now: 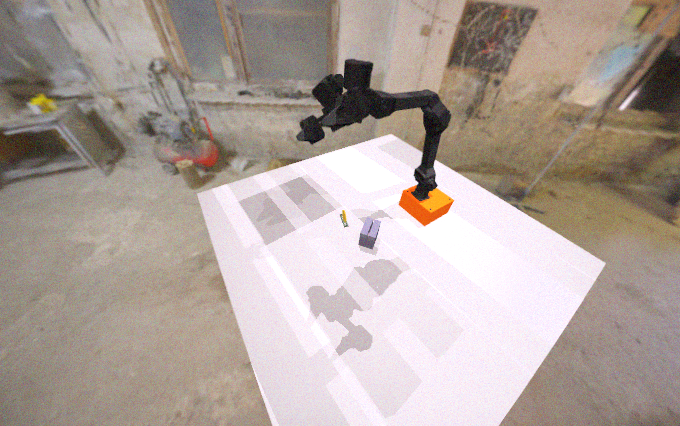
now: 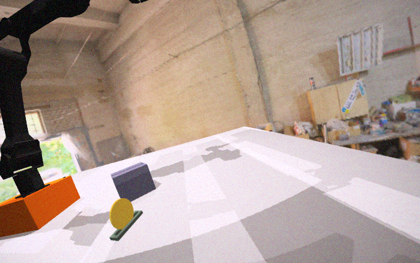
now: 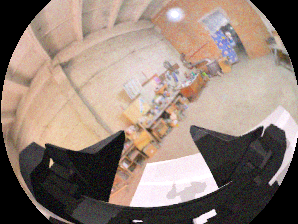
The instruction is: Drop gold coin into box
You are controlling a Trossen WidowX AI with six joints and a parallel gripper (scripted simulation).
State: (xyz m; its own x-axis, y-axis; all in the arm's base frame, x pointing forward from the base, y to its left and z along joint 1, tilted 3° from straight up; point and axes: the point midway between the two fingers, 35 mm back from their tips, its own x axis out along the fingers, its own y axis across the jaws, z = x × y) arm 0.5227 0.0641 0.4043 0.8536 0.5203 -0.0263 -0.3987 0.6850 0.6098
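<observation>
Now: gripper tip 190 mm past the gold coin, 160 mm to the left of it and 480 mm above it.
</observation>
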